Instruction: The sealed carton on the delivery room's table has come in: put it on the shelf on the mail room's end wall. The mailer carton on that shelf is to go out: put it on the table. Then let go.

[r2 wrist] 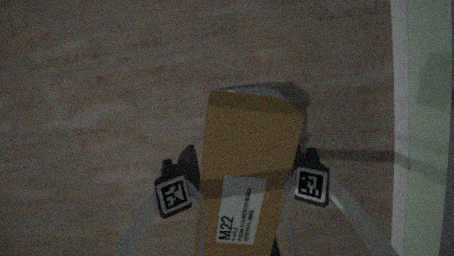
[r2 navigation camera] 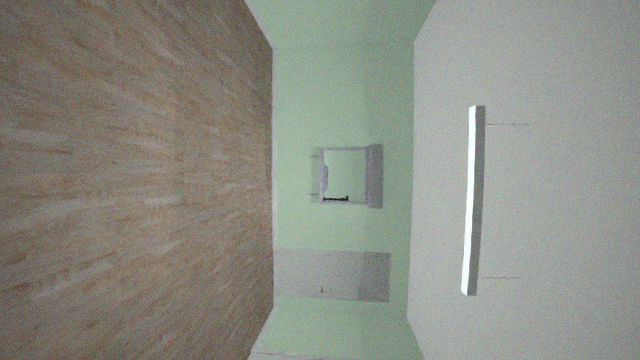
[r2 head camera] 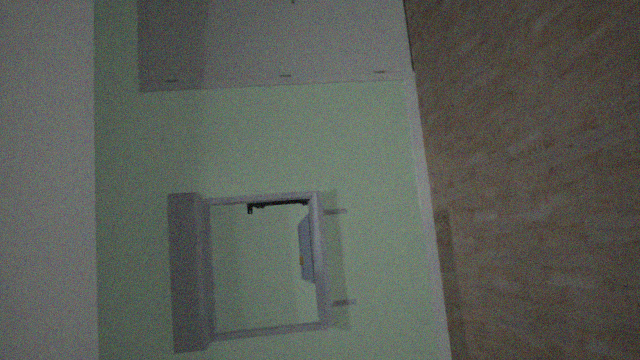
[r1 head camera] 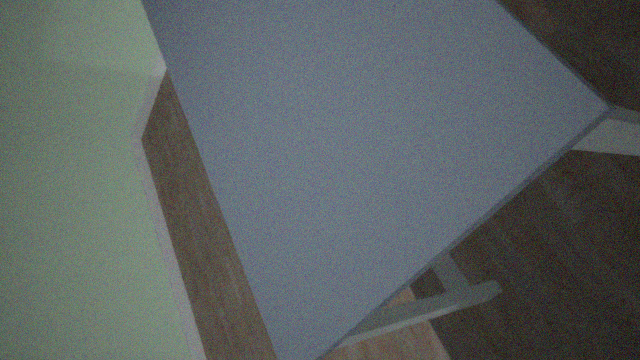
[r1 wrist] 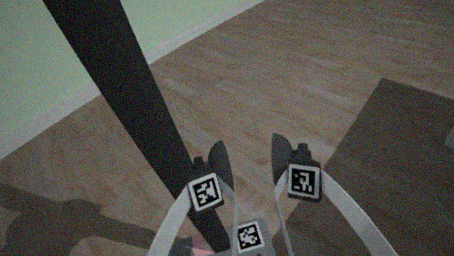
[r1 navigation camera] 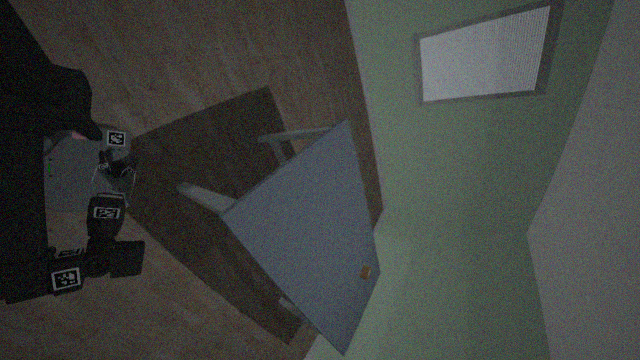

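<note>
A small orange-brown carton [r1 navigation camera: 365, 272] lies on the blue-grey table [r1 head camera: 375, 150] [r1 navigation camera: 300, 215], near its wall-side edge; a tiny orange spot on the table also shows through the hatch in r2's head view. r1's gripper [r1 navigation camera: 117, 167] [r1 wrist: 249, 150] is open with nothing between its fingers, over the floor and apart from the table. The mailer carton [r2 wrist: 252, 115], orange-brown with a white M22 label, is between the fingers of r2's gripper [r2 wrist: 247, 157], which is shut on it and holds it above the wood floor. The mail room's end-wall shelf does not show.
In r2's sideways views, a framed hatch [r2 head camera: 322, 300] [r2 navigation camera: 375, 175] opens through the green wall, with the table and a dark upright shape [r2 head camera: 280, 202] beyond. A pale door [r2 head camera: 275, 45] [r2 navigation camera: 340, 275] is beside it. A green wall [r2 wrist: 425, 210] runs close to r2's gripper.
</note>
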